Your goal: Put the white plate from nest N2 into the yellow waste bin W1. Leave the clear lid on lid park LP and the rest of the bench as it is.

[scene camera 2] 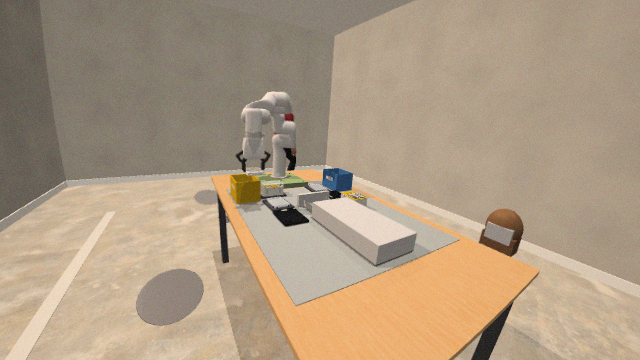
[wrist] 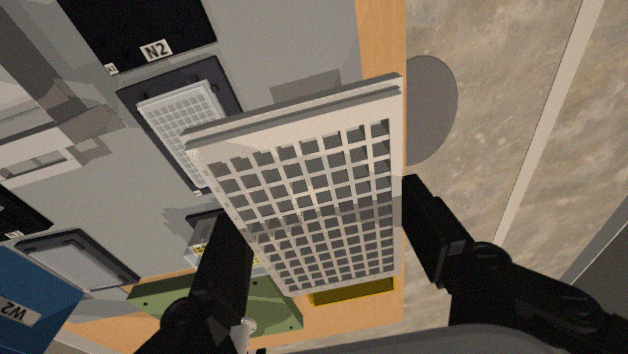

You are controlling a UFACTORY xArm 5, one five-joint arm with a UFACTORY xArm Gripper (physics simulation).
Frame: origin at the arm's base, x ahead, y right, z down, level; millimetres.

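Seen in the pictures: gripper, fingertip midpoint: (scene camera 2: 253, 171) (wrist: 320, 214); arm's base at its link origin: (scene camera 2: 279, 176).
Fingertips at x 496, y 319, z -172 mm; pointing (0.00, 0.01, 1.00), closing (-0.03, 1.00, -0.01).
Pixels of each thing's top centre, then the offset from my fingertips to it.
- white plate at its top centre: (wrist: 324, 232) (scene camera 2: 253, 169) dx -6, dy +0, dz -8 mm
- yellow waste bin W1 at its top centre: (wrist: 345, 269) (scene camera 2: 244, 177) dx -197, dy +2, dz +81 mm
- black nest N2 at its top centre: (scene camera 2: 290, 213) dx +160, dy -133, dz +179 mm
- clear lid at its top centre: (wrist: 78, 270) (scene camera 2: 317, 187) dx -193, dy -484, dz +182 mm
- blue bin W2 at its top centre: (scene camera 2: 337, 171) dx -201, dy -644, dz +81 mm
- gridded plate at its top centre: (wrist: 199, 144) (scene camera 2: 278, 200) dx -16, dy -136, dz +175 mm
- clear box at its top centre: (wrist: 234, 265) (scene camera 2: 272, 182) dx -194, dy -161, dz +124 mm
My gripper (scene camera 2: 254, 167) (wrist: 320, 214) is shut on the white plate (scene camera 2: 255, 171) (wrist: 310, 195), a gridded multi-well plate held between both fingers in the wrist view. The plate is raised above the bench, by the far rim of the yellow waste bin W1 (scene camera 2: 245, 189) (wrist: 355, 291) in the scene view. In the wrist view the plate hides most of the bin. The black nest N2 (scene camera 2: 291, 216) (wrist: 145, 25) shows a bare top where visible. A clear lid (wrist: 75, 262) lies on a dark frame beside the blue bin; its label is not readable.
The blue bin W2 (scene camera 2: 337, 180) (wrist: 30, 295) stands across the bench. Another gridded plate (wrist: 175, 117) lies on a dark holder. A clear box (scene camera 2: 272, 190) stands beside W1. A long white block (scene camera 2: 362, 225) lies nearer the scene camera. A person is partly hidden behind the arm.
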